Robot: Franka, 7 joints.
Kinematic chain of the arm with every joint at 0, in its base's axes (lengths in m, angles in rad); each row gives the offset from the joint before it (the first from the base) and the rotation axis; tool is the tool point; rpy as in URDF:
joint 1: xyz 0 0 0.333 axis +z
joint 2: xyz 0 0 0 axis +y
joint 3: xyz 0 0 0.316 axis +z
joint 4: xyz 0.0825 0 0 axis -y
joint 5: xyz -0.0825 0 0.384 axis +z
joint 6: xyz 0 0 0 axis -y
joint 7: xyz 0.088 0 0 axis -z
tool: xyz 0 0 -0.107 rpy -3.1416 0 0
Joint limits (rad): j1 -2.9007..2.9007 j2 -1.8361..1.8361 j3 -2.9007..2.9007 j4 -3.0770..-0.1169 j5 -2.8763..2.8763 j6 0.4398..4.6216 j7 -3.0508..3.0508
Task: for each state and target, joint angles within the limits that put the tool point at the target. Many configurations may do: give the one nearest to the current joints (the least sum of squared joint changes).
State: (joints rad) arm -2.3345 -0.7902 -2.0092 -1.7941 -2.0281 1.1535 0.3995
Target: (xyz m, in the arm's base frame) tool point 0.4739 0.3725 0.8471
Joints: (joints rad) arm -2.8664 -0.4135 -2.2367 -0.9878 -2.2376 1.3552 0.3995
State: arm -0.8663 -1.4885 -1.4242 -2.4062 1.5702 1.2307 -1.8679
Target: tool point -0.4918 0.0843 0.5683
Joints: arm -1.2798 -1.6703 -1.3112 -2.0692 1.6596 1.1558 -1.8679
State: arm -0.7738 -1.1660 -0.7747 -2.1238 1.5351 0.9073 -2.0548
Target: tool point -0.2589 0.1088 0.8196
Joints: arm -0.9655 -1.4851 -0.6014 -1.8956 1.6015 0.8396 -2.0548
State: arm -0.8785 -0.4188 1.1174 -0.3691 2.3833 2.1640 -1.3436
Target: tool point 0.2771 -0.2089 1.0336
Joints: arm -1.2751 -0.3549 0.4175 -1.2056 2.4030 2.6554 -1.3436
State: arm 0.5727 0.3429 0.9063 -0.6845 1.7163 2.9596 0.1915
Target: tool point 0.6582 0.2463 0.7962
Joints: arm 0.1513 0.6624 0.7073 -0.5624 1.6706 2.8843 0.1915
